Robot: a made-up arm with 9 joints. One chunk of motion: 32 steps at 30 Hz.
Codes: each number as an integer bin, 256 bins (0 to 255) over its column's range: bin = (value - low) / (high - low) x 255, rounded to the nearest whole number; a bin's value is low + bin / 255 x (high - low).
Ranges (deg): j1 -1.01..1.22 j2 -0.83..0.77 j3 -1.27..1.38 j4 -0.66..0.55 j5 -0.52..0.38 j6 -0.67..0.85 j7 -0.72..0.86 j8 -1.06..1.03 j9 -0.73..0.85
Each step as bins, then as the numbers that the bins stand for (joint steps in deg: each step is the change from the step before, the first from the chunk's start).
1 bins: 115 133 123 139 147 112 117 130 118
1 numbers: -0.004 0.005 0.008 0.000 -0.001 -0.002 0.005 0.005 0.001
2 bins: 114 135 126 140 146 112 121 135 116
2 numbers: -0.013 0.017 0.039 0.004 -0.005 -0.002 0.030 0.046 -0.011
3 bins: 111 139 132 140 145 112 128 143 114
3 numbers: -0.039 0.042 0.102 0.004 -0.008 -0.002 0.073 0.112 -0.024
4 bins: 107 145 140 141 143 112 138 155 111
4 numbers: -0.074 0.080 0.185 0.009 -0.015 -0.002 0.135 0.210 -0.042
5 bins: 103 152 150 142 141 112 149 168 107
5 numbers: -0.109 0.124 0.289 0.014 -0.022 -0.002 0.203 0.317 -0.067
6 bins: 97 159 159 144 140 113 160 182 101
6 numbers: -0.162 0.168 0.382 0.023 -0.026 0.004 0.271 0.432 -0.104
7 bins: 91 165 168 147 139 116 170 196 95
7 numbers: -0.214 0.205 0.476 0.038 -0.029 0.021 0.333 0.546 -0.141
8 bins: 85 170 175 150 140 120 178 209 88
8 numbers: -0.267 0.237 0.549 0.052 -0.026 0.045 0.383 0.653 -0.185
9 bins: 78 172 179 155 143 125 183 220 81
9 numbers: -0.328 0.249 0.590 0.075 -0.015 0.075 0.414 0.743 -0.228
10 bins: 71 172 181 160 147 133 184 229 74
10 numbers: -0.389 0.249 0.611 0.099 -0.001 0.123 0.420 0.817 -0.271
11 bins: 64 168 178 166 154 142 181 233 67
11 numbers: -0.450 0.224 0.580 0.128 0.024 0.176 0.401 0.850 -0.315
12 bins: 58 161 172 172 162 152 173 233 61
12 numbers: -0.503 0.180 0.517 0.156 0.052 0.236 0.352 0.850 -0.352
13 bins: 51 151 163 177 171 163 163 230 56
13 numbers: -0.564 0.117 0.424 0.180 0.084 0.302 0.290 0.825 -0.383
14 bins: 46 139 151 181 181 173 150 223 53
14 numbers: -0.608 0.042 0.299 0.199 0.119 0.361 0.209 0.768 -0.402
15 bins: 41 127 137 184 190 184 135 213 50
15 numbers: -0.651 -0.033 0.154 0.213 0.151 0.427 0.116 0.686 -0.420
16 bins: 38 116 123 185 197 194 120 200 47
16 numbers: -0.678 -0.102 0.008 0.218 0.175 0.486 0.024 0.579 -0.439
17 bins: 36 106 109 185 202 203 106 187 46
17 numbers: -0.695 -0.165 -0.137 0.218 0.193 0.540 -0.063 0.473 -0.445
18 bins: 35 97 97 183 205 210 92 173 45
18 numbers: -0.704 -0.221 -0.262 0.208 0.204 0.582 -0.150 0.358 -0.451
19 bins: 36 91 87 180 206 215 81 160 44
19 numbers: -0.695 -0.259 -0.366 0.194 0.207 0.612 -0.218 0.251 -0.457
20 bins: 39 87 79 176 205 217 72 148 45
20 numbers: -0.669 -0.284 -0.449 0.175 0.204 0.623 -0.274 0.153 -0.451
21 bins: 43 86 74 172 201 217 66 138 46
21 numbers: -0.634 -0.290 -0.501 0.156 0.189 0.623 -0.311 0.071 -0.445
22 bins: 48 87 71 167 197 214 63 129 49
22 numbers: -0.590 -0.284 -0.532 0.132 0.175 0.606 -0.330 -0.003 -0.426
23 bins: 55 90 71 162 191 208 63 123 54
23 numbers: -0.529 -0.265 -0.532 0.109 0.154 0.570 -0.330 -0.052 -0.395
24 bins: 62 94 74 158 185 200 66 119 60
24 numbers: -0.468 -0.240 -0.501 0.090 0.133 0.522 -0.311 -0.085 -0.358
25 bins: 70 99 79 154 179 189 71 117 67
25 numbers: -0.398 -0.209 -0.449 0.071 0.112 0.457 -0.280 -0.101 -0.315
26 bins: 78 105 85 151 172 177 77 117 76
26 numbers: -0.328 -0.171 -0.387 0.057 0.087 0.385 -0.243 -0.101 -0.259
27 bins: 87 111 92 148 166 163 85 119 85
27 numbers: -0.249 -0.134 -0.314 0.042 0.066 0.302 -0.193 -0.085 -0.203
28 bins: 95 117 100 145 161 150 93 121 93
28 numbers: -0.179 -0.096 -0.231 0.028 0.048 0.224 -0.144 -0.068 -0.154
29 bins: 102 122 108 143 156 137 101 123 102
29 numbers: -0.118 -0.065 -0.148 0.019 0.031 0.147 -0.094 -0.052 -0.098
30 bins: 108 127 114 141 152 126 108 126 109
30 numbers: -0.066 -0.033 -0.085 0.009 0.016 0.081 -0.051 -0.027 -0.055
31 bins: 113 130 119 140 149 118 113 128 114
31 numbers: -0.022 -0.014 -0.033 0.004 0.006 0.033 -0.020 -0.011 -0.024
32 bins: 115 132 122 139 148 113 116 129 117
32 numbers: -0.004 -0.002 -0.002 0.000 0.002 0.004 -0.001 -0.003 -0.005
